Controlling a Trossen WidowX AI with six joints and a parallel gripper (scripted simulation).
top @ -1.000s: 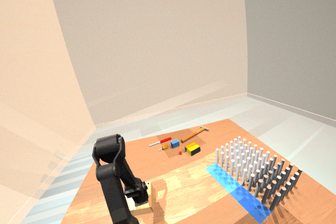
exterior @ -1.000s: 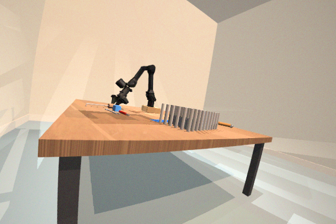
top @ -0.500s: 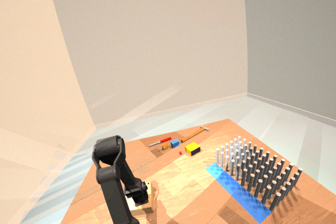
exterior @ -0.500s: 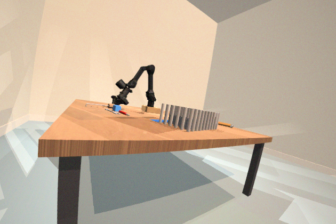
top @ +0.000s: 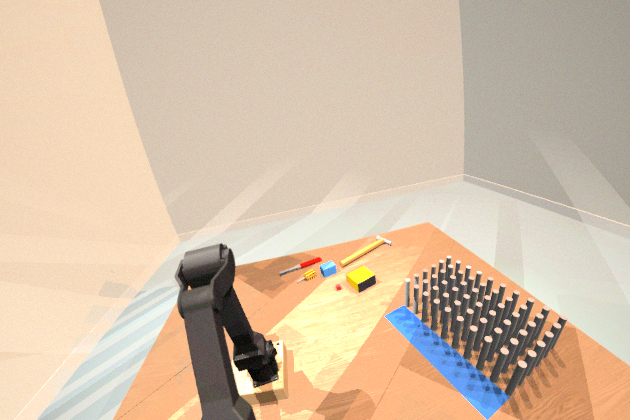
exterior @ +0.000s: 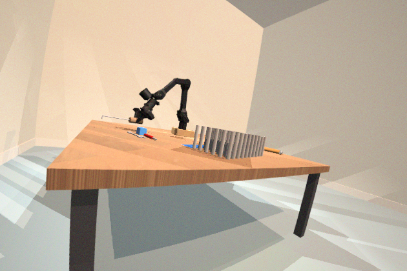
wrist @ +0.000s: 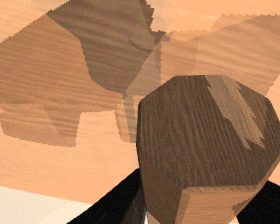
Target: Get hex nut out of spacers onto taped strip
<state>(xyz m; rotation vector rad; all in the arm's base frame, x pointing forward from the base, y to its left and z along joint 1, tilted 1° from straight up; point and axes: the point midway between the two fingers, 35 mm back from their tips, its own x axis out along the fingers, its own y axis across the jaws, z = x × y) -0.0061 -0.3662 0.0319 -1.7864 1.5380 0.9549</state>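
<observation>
The blue taped strip lies 440 mm ahead of my gripper tip, 270 mm to the left of it and 60 mm below it. The rest, counted from my gripper tip: small red cube (320 mm ahead, 650 mm to the left, 50 mm below); then wooden-handled tool (20 mm ahead, 100 mm to the right, 10 mm above); then yellow-and-black block (400 mm ahead, 630 mm to the left, 40 mm below).
</observation>
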